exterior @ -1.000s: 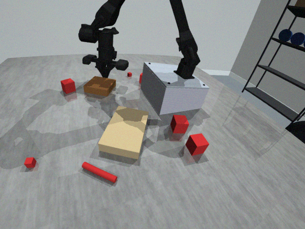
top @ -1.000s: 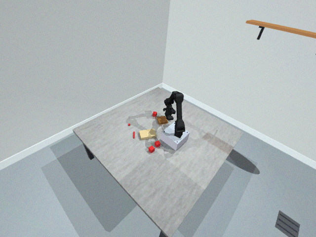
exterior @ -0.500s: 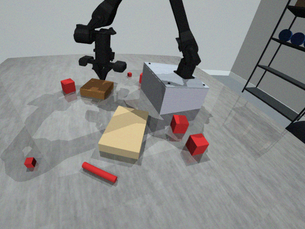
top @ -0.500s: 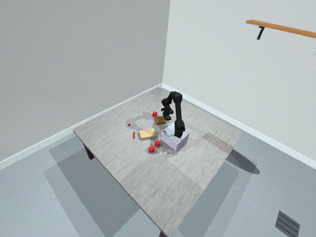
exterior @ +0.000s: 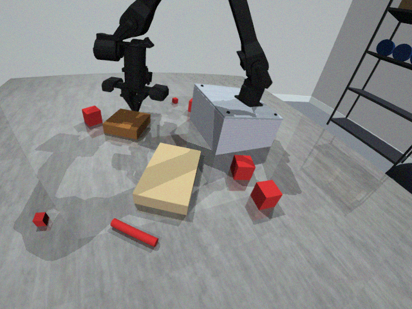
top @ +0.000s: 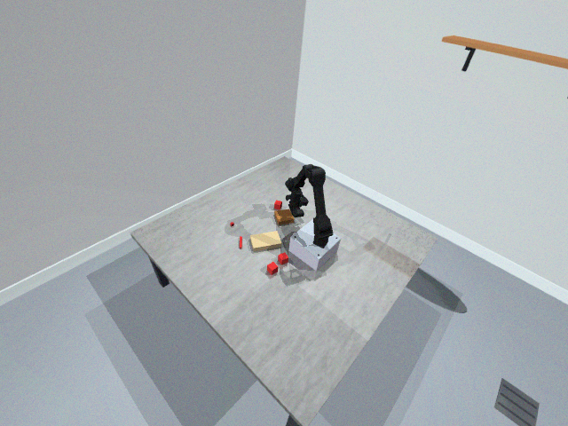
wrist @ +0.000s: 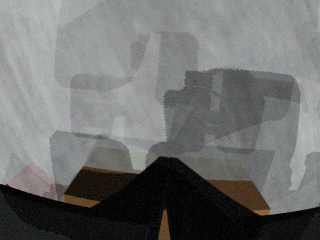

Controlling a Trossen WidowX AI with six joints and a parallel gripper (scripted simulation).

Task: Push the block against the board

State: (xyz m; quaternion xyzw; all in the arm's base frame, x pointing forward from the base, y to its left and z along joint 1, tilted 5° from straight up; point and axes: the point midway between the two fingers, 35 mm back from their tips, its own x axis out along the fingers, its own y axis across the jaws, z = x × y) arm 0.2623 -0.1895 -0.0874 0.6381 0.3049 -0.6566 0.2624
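My gripper tip is now 50 mm to the right of the square block and 40 mm short of it. From my gripper tip the other things lie so: board (280 mm to the left, 20 mm ahead); then red rod (360 mm to the left, 130 mm ahead).
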